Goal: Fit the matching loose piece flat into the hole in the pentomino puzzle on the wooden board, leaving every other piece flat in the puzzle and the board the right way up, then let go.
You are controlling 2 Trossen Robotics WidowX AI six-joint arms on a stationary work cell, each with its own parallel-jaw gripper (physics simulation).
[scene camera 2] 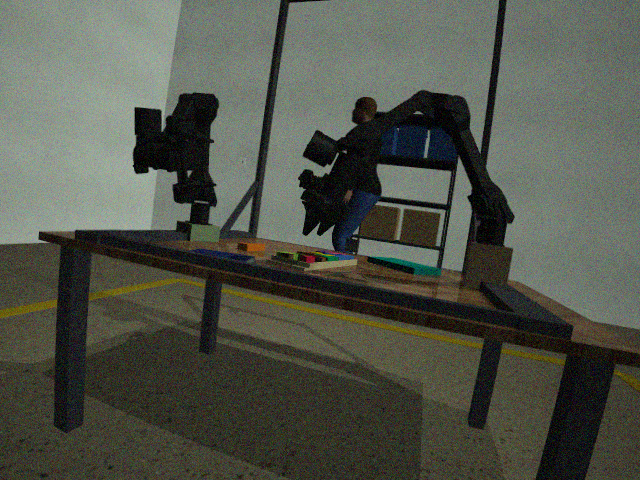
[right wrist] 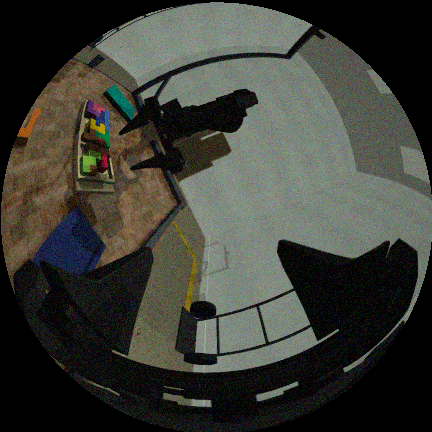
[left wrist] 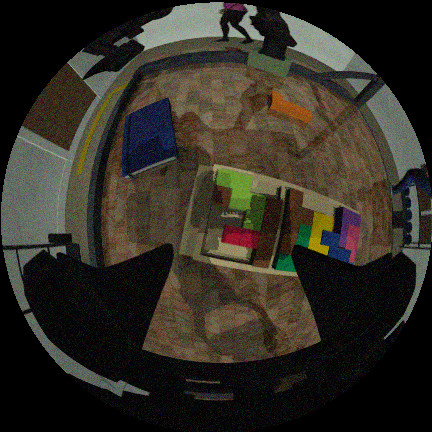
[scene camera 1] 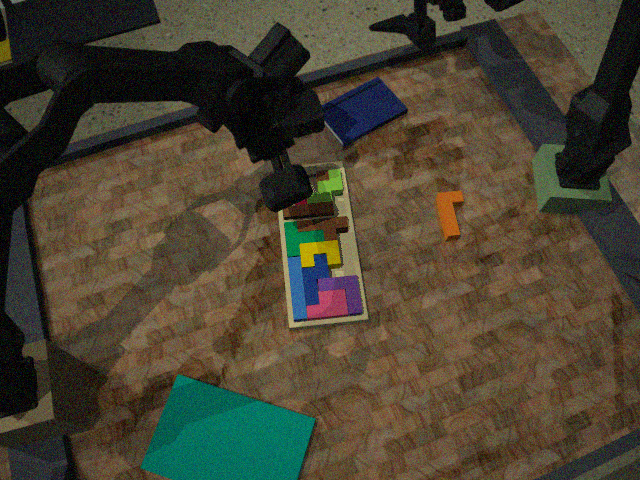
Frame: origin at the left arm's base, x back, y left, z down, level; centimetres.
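Where they show: left gripper, fingertip midpoint: (scene camera 2: 311,235) (right wrist: 123,150) (left wrist: 235,251); right gripper, fingertip midpoint: (scene camera 2: 214,164) (right wrist: 215,251); left arm's base, origin of the base link: (scene camera 2: 489,244) (scene camera 1: 9,388); right arm's base, origin of the base link: (scene camera 2: 198,223) (left wrist: 271,54) (scene camera 1: 576,171).
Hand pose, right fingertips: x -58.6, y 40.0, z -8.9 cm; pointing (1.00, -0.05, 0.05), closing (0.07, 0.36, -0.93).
Note:
Each offset is from my right fingertips to the centre of the thing.
The wooden puzzle board (scene camera 1: 330,321) (scene camera 2: 330,265) (left wrist: 190,237) holds coloured pieces, with bare stretches along its right side and near its top in scene camera 1. A lime piece {dx +12.1, dy -18.9, dz +18.9 cm} (left wrist: 235,185), a crimson piece {dx +16.0, dy -18.2, dz +18.9 cm} (left wrist: 240,236) and a brown piece {dx +13.8, dy -22.5, dz +18.9 cm} (left wrist: 267,230) sit near one end; whether they lie fully flat is unclear. An orange L-shaped piece {dx -6.2, dy -29.1, dz +19.5 cm} (scene camera 1: 448,217) (scene camera 2: 251,246) (left wrist: 290,108) lies on the table, apart from the board. My left gripper (scene camera 2: 315,231) (left wrist: 235,251) (right wrist: 123,150) is open and empty above the board's top end. My right gripper (right wrist: 215,251) is open and empty, far from the board.
A dark blue book {dx +0.9, dy -4.9, dz +19.8 cm} (scene camera 1: 364,111) (left wrist: 150,139) (right wrist: 72,245) lies beyond the board's top end. A teal flat slab {dx +35.6, dy -52.1, dz +19.5 cm} (scene camera 1: 232,431) (scene camera 2: 403,265) (right wrist: 120,102) lies at the lower left in scene camera 1. The right arm's green base block (scene camera 1: 573,201) stands right of the orange piece.

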